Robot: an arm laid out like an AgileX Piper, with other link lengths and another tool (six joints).
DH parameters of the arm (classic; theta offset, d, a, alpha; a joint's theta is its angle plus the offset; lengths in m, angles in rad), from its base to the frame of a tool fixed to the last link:
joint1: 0 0.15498 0 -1.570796
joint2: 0.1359 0 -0.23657 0
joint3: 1.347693 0 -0.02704 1.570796
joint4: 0 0.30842 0 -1.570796
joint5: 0 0 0 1.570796
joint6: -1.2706 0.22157 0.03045 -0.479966
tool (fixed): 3.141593 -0.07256 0 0
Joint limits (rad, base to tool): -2.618..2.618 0..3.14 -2.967..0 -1.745..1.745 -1.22..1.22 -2.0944..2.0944
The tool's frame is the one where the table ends.
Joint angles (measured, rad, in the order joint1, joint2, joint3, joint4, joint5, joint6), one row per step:
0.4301 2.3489 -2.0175 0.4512 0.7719 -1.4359
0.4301 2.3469 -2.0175 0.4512 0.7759 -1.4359
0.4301 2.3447 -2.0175 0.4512 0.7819 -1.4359
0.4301 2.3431 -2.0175 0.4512 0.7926 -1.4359
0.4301 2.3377 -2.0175 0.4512 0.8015 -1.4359
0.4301 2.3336 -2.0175 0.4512 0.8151 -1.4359
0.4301 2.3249 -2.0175 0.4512 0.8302 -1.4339
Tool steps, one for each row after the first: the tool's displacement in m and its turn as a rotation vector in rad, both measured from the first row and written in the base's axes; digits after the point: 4 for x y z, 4 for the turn. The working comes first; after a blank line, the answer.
Tool pose at each row, in the base's axes (x y z in m, rotation vector in rad; the steps are taken from these numbers as rounded here):
0.5381 0.3025 0.1546 0.4325 2.8448 0.1656
0.5376 0.3025 0.1554 0.4303 2.8468 0.1652
0.5369 0.3026 0.1561 0.4272 2.8506 0.1641
0.5355 0.3027 0.1560 0.4219 2.8592 0.1603
0.5344 0.3028 0.1584 0.4170 2.8629 0.1601
0.5327 0.3029 0.1595 0.4099 2.8721 0.1567
0.5307 0.3029 0.1633 0.4041 2.8792 0.1565

-0.0005 0.0000 0.0008 -0.0003 0.0016 0.0017
-0.0012 0.0001 0.0015 -0.0010 0.0048 0.0043
-0.0026 0.0002 0.0014 -0.0034 0.0125 0.0088
-0.0037 0.0003 0.0038 -0.0037 0.0153 0.0126
-0.0054 0.0004 0.0049 -0.0058 0.0233 0.0183
-0.0074 0.0004 0.0087 -0.0059 0.0293 0.0232

